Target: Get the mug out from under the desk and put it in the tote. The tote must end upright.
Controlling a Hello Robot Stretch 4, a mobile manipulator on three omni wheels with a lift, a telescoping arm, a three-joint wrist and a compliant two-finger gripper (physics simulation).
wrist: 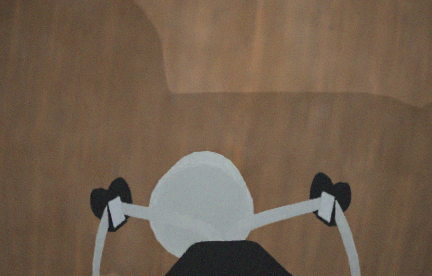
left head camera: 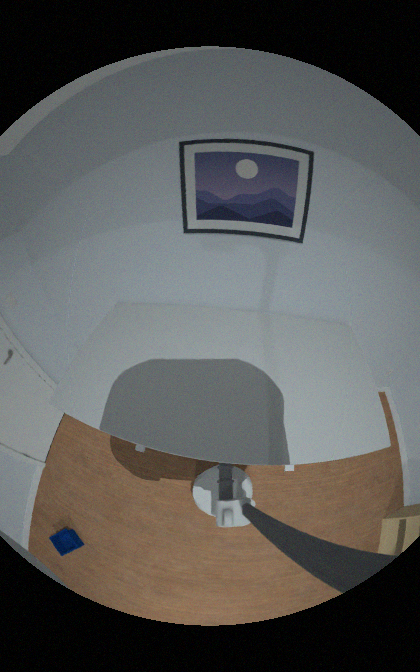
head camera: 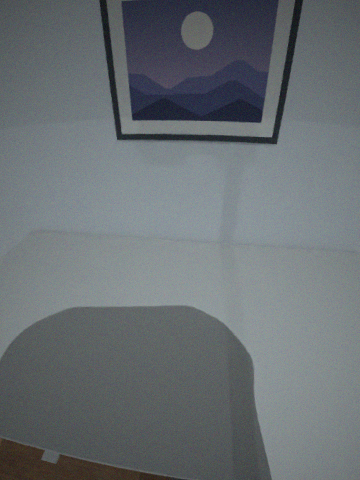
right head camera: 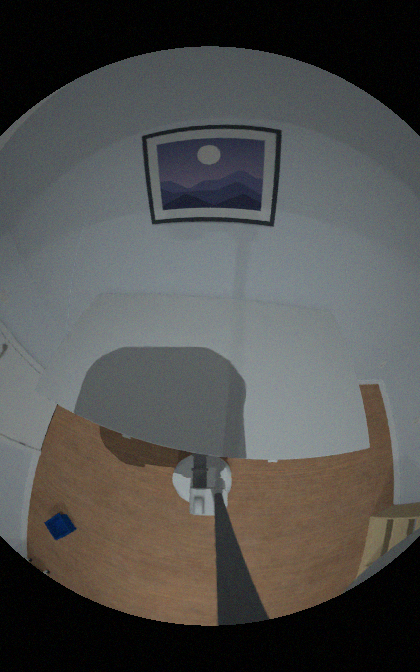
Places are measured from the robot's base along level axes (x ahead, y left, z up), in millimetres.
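Pixels of known places: gripper, fingertip midpoint: [wrist: 220, 192].
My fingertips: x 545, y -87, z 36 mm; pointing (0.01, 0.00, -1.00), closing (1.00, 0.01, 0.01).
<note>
For each thing: its top centre in the pictures, then the offset to it from my fingertips. "*": a spot on its surface instead. Level surfaces: height alone.
- pale grey-white mug, surface spot: [wrist: 200, 185] * dx -20, dy -5, dz -55 mm
- white desk, surface height: dz +887 mm
- small blue tote, top centre: [right head camera: 56, 526] dx -1393, dy +1376, dz +57 mm
The pale grey-white mug [wrist: 200, 185] is seen from above in the wrist view, low and slightly left of centre, on the brown wood floor. My gripper [wrist: 220, 192] is open, with one black fingertip on each side of the mug and a wider gap on the right. The finger strips cross over the mug's lower part, and its handle is hidden. The white desk [head camera: 310, 360] [left head camera: 330, 400] [right head camera: 305, 395] hides the mug and gripper from the head views. The small blue tote [left head camera: 66, 541] [right head camera: 60, 526] is on the floor at the lower left.
My round white base [left head camera: 202, 492] [right head camera: 182, 477] stands at the desk's front edge. A beige slatted piece of furniture [left head camera: 390, 535] [right head camera: 377, 537] is at the lower right. A pale door [left head camera: 22, 405] [right head camera: 17, 400] is at the left. A framed picture [head camera: 197, 75] hangs above the desk.
</note>
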